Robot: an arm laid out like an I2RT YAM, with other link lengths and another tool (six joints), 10 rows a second.
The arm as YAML. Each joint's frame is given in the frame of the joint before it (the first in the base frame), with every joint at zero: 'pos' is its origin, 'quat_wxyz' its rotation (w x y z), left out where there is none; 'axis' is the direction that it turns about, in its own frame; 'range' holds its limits. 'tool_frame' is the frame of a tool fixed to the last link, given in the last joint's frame.
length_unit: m
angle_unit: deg
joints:
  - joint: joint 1
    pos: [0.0, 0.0, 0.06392]
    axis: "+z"
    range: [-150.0, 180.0]
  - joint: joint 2
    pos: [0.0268, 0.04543, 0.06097]
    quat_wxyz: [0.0, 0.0, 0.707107, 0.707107]
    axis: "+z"
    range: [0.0, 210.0]
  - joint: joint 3
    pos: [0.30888, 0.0, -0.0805]
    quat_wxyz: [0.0, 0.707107, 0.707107, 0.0]
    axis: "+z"
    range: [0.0, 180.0]
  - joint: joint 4
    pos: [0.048, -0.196, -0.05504]
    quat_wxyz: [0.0, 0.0, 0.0, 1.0]
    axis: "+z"
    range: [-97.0, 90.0]
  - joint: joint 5
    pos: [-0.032, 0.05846, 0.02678]
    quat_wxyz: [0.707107, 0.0, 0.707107, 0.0]
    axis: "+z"
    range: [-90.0, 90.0]
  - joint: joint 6
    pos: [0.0, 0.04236, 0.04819]
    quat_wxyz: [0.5, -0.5, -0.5, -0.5]
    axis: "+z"
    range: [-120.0, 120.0]
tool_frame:
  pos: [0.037, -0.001, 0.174]
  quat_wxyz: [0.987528, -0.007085, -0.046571, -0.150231]
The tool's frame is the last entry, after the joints.
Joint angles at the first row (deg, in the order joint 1, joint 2, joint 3, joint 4, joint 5, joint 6):
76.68 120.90 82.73 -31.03 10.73 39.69
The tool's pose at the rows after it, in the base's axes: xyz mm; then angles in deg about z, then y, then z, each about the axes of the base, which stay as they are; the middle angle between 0 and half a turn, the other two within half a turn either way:
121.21 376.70 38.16 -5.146 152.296 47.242
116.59 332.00 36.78 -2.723 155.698 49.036
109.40 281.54 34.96 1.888 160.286 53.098
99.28 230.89 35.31 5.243 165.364 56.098
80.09 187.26 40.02 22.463 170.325 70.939
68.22 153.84 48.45 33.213 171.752 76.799
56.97 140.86 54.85 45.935 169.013 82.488
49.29 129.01 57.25 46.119 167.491 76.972
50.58 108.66 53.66 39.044 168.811 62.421
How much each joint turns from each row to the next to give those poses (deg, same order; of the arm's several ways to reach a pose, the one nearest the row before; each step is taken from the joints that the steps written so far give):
-0.79 -4.46 -6.16 0.49 0.19 -0.66
-2.84 -5.33 -8.67 1.03 -3.11 -1.58
-4.17 -5.19 -8.10 -0.53 -4.12 -2.95
-3.97 -4.55 -6.28 -2.88 -2.77 -3.29
-4.08 -4.26 -4.85 -4.39 -3.77 -1.62
-3.77 -5.81 -4.29 -3.26 -1.19 1.06
-3.90 -6.17 -4.07 -0.21 -2.88 3.15
-1.92 -5.44 -3.38 -0.24 -0.38 3.86
-3.66 -3.43 -2.92 -0.84 2.23 3.77

